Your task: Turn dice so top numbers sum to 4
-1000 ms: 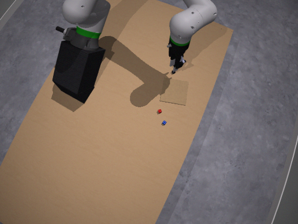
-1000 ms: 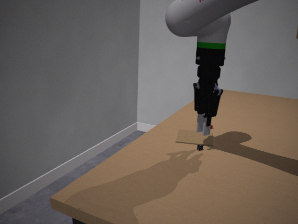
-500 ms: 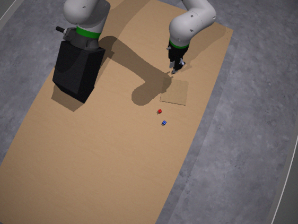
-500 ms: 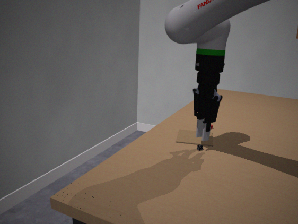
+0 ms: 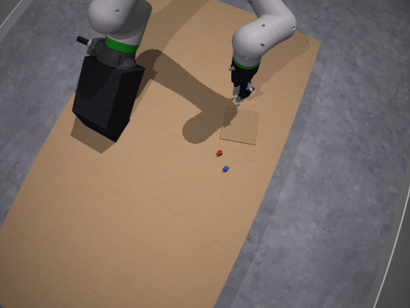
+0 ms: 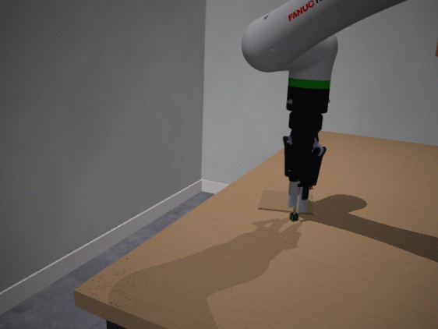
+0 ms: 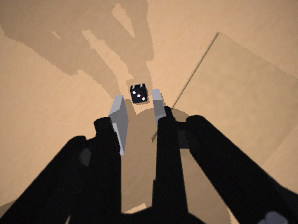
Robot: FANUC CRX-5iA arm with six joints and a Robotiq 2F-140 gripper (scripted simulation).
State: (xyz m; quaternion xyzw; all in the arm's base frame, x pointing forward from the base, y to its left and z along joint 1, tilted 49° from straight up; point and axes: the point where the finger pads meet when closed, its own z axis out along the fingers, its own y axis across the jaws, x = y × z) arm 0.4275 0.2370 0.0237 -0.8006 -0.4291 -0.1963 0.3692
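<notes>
The black die is 50 mm below my hand. Also, from my hand: red die (40 mm ahead, 240 mm to the right, 50 mm below); then blue die (90 mm ahead, 280 mm to the right, 50 mm below); then tan mat (60 mm ahead, 100 mm to the right, 60 mm below).
</notes>
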